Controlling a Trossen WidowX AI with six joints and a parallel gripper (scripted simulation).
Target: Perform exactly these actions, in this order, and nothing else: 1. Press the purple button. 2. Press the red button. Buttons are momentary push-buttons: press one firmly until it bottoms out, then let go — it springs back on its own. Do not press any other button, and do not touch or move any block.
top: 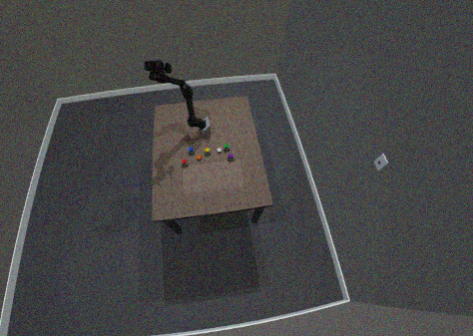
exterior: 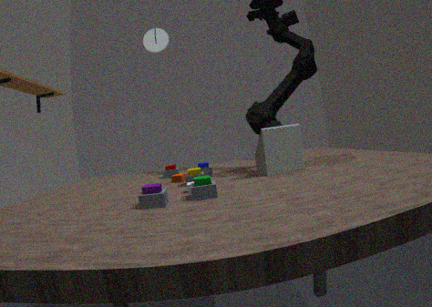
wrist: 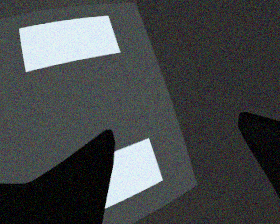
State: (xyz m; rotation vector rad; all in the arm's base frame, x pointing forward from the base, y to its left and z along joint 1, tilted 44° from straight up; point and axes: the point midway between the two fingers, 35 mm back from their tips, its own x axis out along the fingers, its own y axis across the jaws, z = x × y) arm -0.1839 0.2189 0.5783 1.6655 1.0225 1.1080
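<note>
Right now the purple button is 660 mm below my gripper tip, 430 mm to the left of it and 390 mm ahead of it. Round my gripper tip: blue button (660 mm below, 290 mm ahead, 110 mm to the left); red button (660 mm below, 400 mm ahead, 50 mm to the left); yellow button (660 mm below, 320 mm ahead, 240 mm to the left).
</note>
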